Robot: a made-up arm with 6 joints. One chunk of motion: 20 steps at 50 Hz.
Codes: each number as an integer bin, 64 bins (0 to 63) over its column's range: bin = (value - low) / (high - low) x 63, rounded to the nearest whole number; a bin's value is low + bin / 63 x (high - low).
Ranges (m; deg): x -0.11..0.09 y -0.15..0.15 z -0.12..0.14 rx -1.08..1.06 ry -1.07..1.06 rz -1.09..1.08
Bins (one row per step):
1: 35 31 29 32 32 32
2: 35 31 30 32 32 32
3: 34 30 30 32 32 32
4: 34 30 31 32 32 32
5: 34 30 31 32 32 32
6: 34 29 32 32 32 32
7: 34 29 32 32 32 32
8: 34 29 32 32 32 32
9: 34 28 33 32 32 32
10: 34 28 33 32 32 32
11: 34 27 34 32 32 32
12: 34 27 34 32 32 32
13: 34 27 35 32 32 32
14: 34 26 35 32 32 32
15: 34 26 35 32 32 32
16: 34 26 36 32 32 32
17: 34 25 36 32 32 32
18: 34 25 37 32 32 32
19: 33 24 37 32 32 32
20: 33 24 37 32 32 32
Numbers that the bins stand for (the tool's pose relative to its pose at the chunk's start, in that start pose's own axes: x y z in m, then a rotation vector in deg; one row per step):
1: 0.0011 -0.0024 -0.0003 0.01 0.01 0.01
2: 0.0011 -0.0024 0.0038 0.01 0.01 0.01
3: -0.0021 -0.0071 0.0038 0.01 0.01 0.01
4: -0.0021 -0.0071 0.0079 0.01 0.01 0.01
5: -0.0021 -0.0071 0.0079 0.01 0.01 0.01
6: -0.0021 -0.0119 0.0121 0.01 0.01 0.01
7: -0.0021 -0.0119 0.0121 0.01 0.01 0.01
8: -0.0021 -0.0119 0.0121 0.01 0.01 0.01
9: -0.0021 -0.0167 0.0162 0.01 0.01 0.01
10: -0.0021 -0.0167 0.0162 0.01 0.01 0.01
11: -0.0021 -0.0214 0.0203 0.01 0.01 0.01
12: -0.0021 -0.0214 0.0203 0.01 0.01 0.01
13: -0.0021 -0.0214 0.0244 0.01 0.01 0.01
14: -0.0021 -0.0262 0.0244 0.01 0.01 0.01
15: -0.0021 -0.0262 0.0244 0.01 0.01 0.01
16: -0.0021 -0.0262 0.0286 0.01 0.01 0.01
17: -0.0021 -0.0310 0.0286 0.01 0.01 0.01
18: -0.0021 -0.0310 0.0327 0.01 0.01 0.01
19: -0.0052 -0.0357 0.0327 0.01 0.01 0.01
20: -0.0052 -0.0357 0.0327 0.01 0.01 0.01

